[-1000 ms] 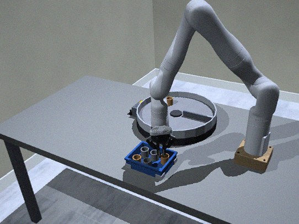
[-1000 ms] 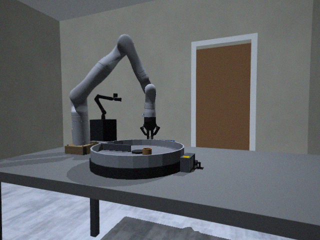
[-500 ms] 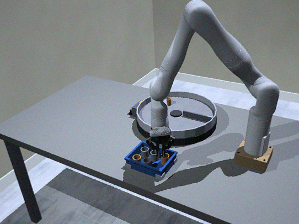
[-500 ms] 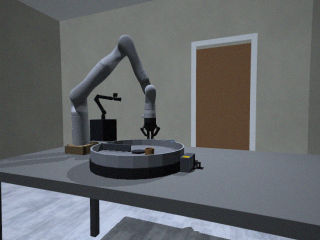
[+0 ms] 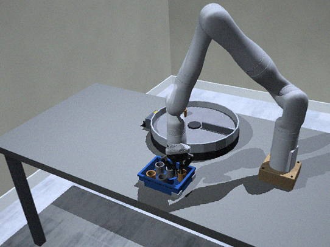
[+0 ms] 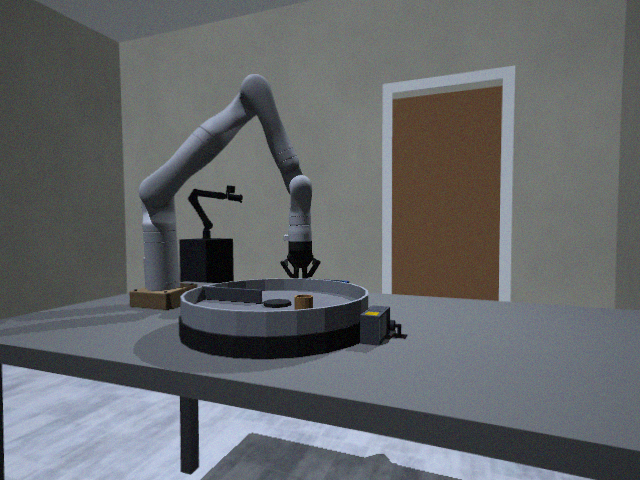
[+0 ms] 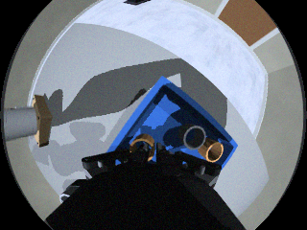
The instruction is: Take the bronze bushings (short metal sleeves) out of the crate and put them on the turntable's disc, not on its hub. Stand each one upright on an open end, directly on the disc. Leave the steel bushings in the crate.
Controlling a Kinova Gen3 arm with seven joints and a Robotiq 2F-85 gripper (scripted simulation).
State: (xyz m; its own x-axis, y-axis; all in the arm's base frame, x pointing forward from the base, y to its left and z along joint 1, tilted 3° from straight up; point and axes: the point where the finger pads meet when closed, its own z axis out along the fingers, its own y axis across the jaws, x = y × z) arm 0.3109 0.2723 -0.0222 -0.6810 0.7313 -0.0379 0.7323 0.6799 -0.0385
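Now: the turntable disc 15 cm ahead of my hand, 32 cm to the right of it and 1 cm above it.
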